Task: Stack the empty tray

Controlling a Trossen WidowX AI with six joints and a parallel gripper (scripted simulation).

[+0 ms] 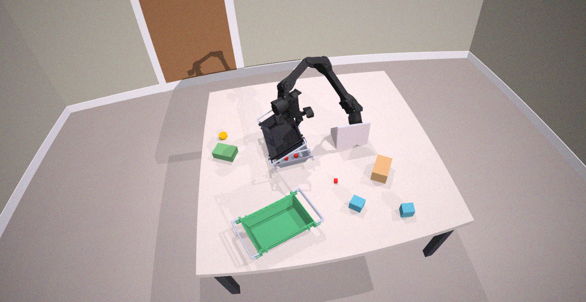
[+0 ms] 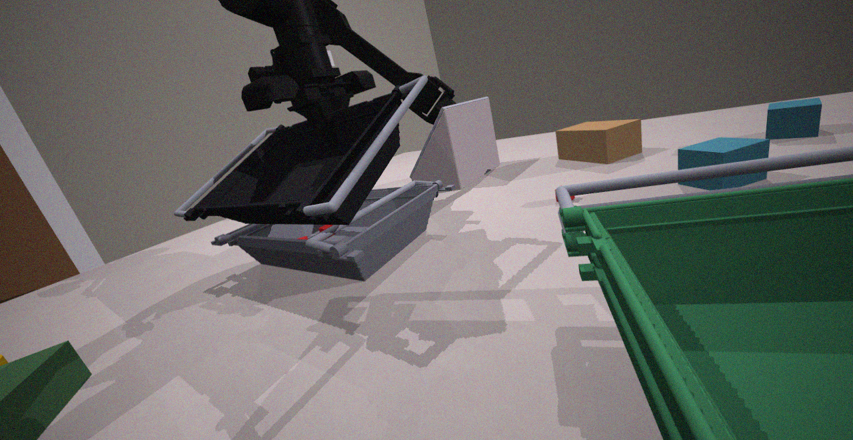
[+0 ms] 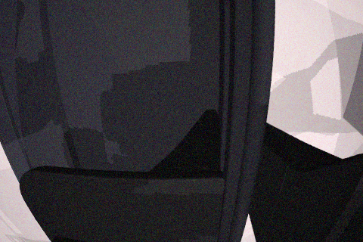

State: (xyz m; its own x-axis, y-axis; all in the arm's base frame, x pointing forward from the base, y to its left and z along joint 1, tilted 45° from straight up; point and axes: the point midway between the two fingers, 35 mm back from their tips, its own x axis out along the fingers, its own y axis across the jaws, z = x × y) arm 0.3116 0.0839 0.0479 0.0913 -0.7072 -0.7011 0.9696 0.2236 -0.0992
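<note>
My gripper tip is now 8 cm short of the black tray and 2 cm to the right of it. From my gripper tip the other things lie so: red block 18 cm behind, 25 cm to the left, 13 cm below; then yellow disc 42 cm ahead, 12 cm to the right, 13 cm below; then green block 39 cm ahead, 2 cm to the left, 12 cm below.
</note>
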